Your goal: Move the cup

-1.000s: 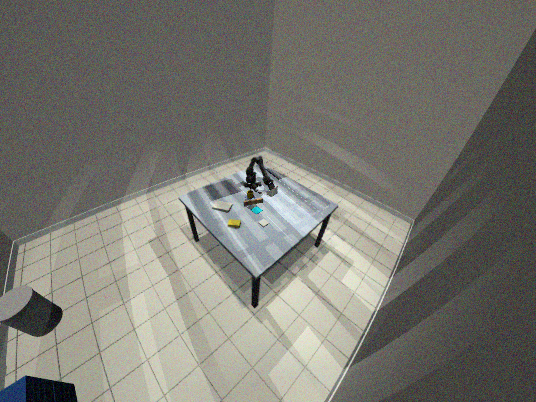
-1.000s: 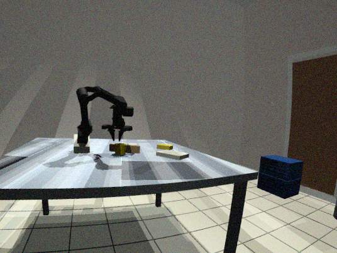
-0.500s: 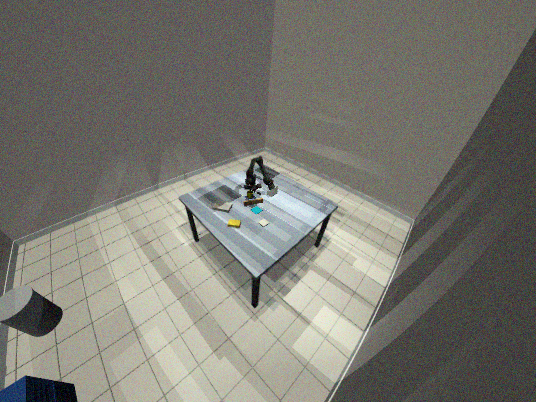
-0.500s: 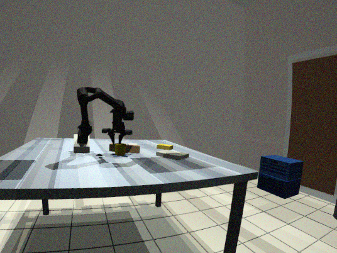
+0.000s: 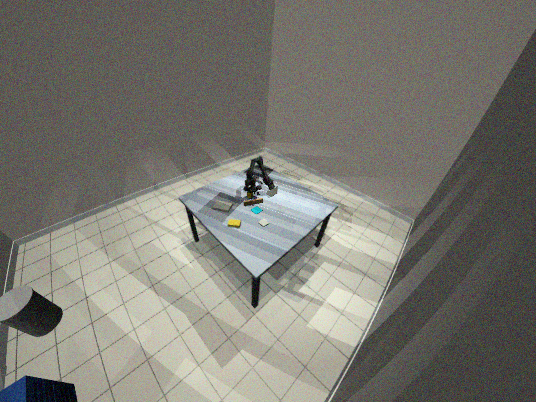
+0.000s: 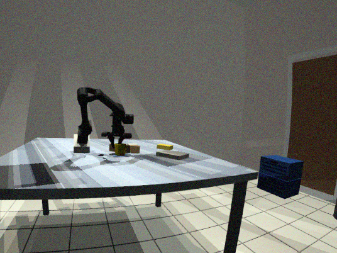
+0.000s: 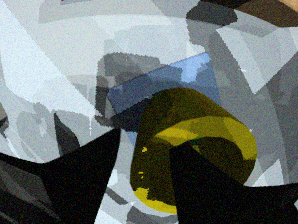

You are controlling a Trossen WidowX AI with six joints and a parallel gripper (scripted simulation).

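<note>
The blue pad lies 50 mm below my gripper tip, 20 mm ahead of it and 10 mm to the right of it. From my gripper tip the other things lie so: wooden bar: 90 mm to the left, 70 mm ahead, 20 mm below; then yellow cup: 20 mm to the right, 20 mm ahead; then cyan pad: 200 mm to the left, 120 mm ahead, 50 mm below.
</note>
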